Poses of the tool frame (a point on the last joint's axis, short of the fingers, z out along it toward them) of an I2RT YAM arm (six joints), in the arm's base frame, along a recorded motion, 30 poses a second.
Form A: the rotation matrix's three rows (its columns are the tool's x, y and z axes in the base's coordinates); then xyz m. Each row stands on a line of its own.
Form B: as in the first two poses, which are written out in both.
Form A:
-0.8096 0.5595 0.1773
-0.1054 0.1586 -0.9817
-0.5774 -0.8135 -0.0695
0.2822 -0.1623 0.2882
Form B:
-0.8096 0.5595 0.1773 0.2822
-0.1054 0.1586 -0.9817 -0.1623
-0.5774 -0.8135 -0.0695 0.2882
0 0 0 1

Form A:
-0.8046 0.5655 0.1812
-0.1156 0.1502 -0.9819
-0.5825 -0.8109 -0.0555
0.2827 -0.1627 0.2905
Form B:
-0.8046 0.5655 0.1812 0.2827
-0.1156 0.1502 -0.9819 -0.1627
-0.5825 -0.8109 -0.0555 0.2905
0 0 0 1

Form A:
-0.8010 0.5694 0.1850
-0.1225 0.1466 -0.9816
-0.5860 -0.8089 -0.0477
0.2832 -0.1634 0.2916
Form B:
-0.8010 0.5694 0.1850 0.2832
-0.1225 0.1466 -0.9816 -0.1634
-0.5860 -0.8089 -0.0477 0.2916
0 0 0 1

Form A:
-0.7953 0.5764 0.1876
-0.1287 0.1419 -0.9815
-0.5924 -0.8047 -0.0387
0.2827 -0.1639 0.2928
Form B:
-0.7953 0.5764 0.1876 0.2827
-0.1287 0.1419 -0.9815 -0.1639
-0.5924 -0.8047 -0.0387 0.2928
0 0 0 1

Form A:
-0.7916 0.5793 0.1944
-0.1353 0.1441 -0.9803
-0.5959 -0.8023 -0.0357
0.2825 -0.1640 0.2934
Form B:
-0.7916 0.5793 0.1944 0.2825
-0.1353 0.1441 -0.9803 -0.1640
-0.5959 -0.8023 -0.0357 0.2934
0 0 0 1

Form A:
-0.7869 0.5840 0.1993
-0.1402 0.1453 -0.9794
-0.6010 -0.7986 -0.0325
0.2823 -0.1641 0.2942
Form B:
-0.7869 0.5840 0.1993 0.2823
-0.1402 0.1453 -0.9794 -0.1641
-0.6010 -0.7986 -0.0325 0.2942
0 0 0 1

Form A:
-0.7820 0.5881 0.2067
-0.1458 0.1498 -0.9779
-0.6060 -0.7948 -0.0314
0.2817 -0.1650 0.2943
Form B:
-0.7820 0.5881 0.2067 0.2817
-0.1458 0.1498 -0.9779 -0.1650
-0.6060 -0.7948 -0.0314 0.2943
0 0 0 1

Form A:
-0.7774 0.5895 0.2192
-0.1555 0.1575 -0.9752
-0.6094 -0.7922 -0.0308
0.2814 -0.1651 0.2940
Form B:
-0.7774 0.5895 0.2192 0.2814
-0.1555 0.1575 -0.9752 -0.1651
-0.6094 -0.7922 -0.0308 0.2940
0 0 0 1

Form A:
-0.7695 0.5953 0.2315
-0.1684 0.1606 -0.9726
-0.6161 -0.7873 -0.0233
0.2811 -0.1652 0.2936
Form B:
-0.7695 0.5953 0.2315 0.2811
-0.1684 0.1606 -0.9726 -0.1652
-0.6161 -0.7873 -0.0233 0.2936
0 0 0 1

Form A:
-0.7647 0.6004 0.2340
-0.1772 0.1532 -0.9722
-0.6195 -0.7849 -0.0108
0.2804 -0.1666 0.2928
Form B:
-0.7647 0.6004 0.2340 0.2804
-0.1772 0.1532 -0.9722 -0.1666
-0.6195 -0.7849 -0.0108 0.2928
0 0 0 1

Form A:
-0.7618 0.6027 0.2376
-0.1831 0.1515 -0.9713
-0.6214 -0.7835 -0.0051
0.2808 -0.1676 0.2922
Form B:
-0.7618 0.6027 0.2376 0.2808
-0.1831 0.1515 -0.9713 -0.1676
-0.6214 -0.7835 -0.0051 0.2922
0 0 0 1

